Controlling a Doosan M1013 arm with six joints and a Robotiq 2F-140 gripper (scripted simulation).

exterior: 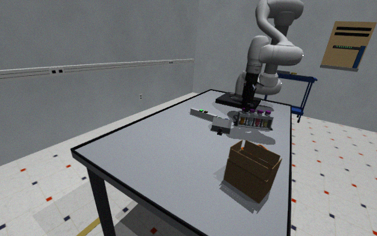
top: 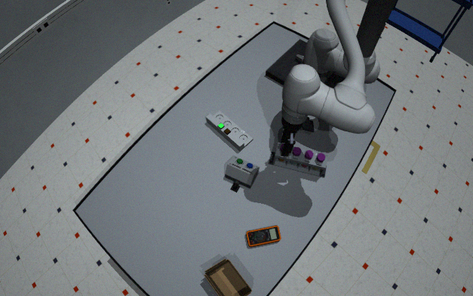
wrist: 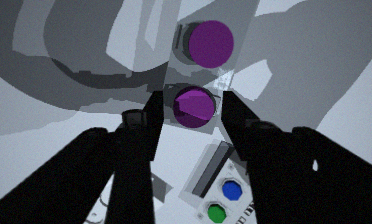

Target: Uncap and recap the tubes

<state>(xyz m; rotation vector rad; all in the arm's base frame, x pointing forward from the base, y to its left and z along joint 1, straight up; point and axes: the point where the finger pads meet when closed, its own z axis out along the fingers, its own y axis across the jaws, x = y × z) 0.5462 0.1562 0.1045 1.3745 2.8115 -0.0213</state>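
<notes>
Right now the purple cap is 20 mm behind my hand, 50 mm to the left of it and 30 mm below it. The rest, counted from my hand: green key 140 mm ahead, 120 mm to the right, 80 mm below; blue key 130 mm ahead, 70 mm to the right, 80 mm below; key housing 150 mm ahead, 90 mm to the right, 90 mm below.
</notes>
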